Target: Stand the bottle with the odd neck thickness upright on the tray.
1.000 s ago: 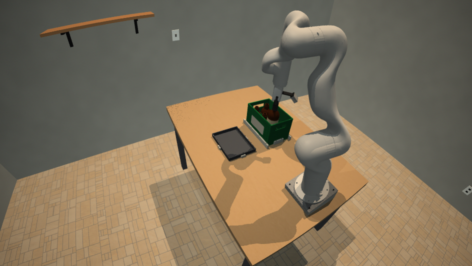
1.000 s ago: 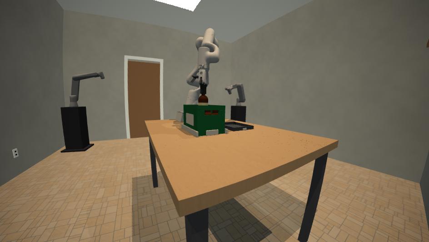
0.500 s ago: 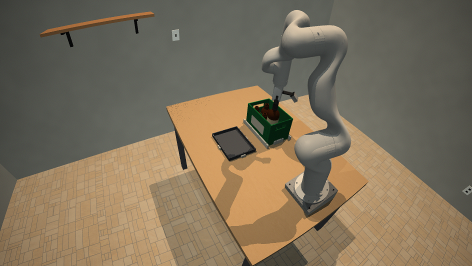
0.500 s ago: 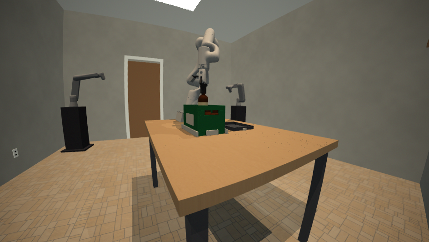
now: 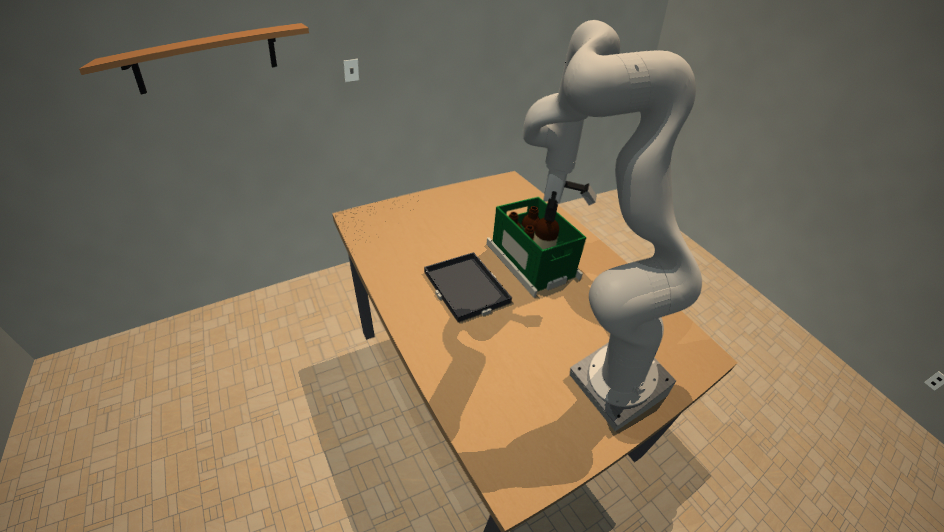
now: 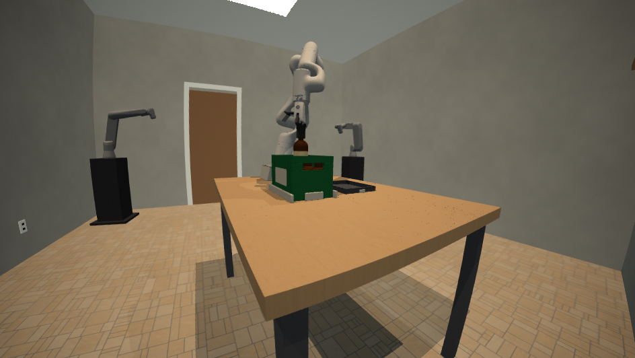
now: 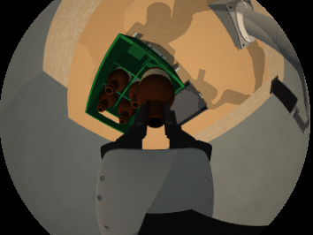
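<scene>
My gripper is now 70 mm above the brown bottle. The rest, counted from my hand: black tray: 270 mm below, 240 mm to the left, 40 mm ahead; green crate: 190 mm below, 90 mm ahead, 30 mm to the right.
</scene>
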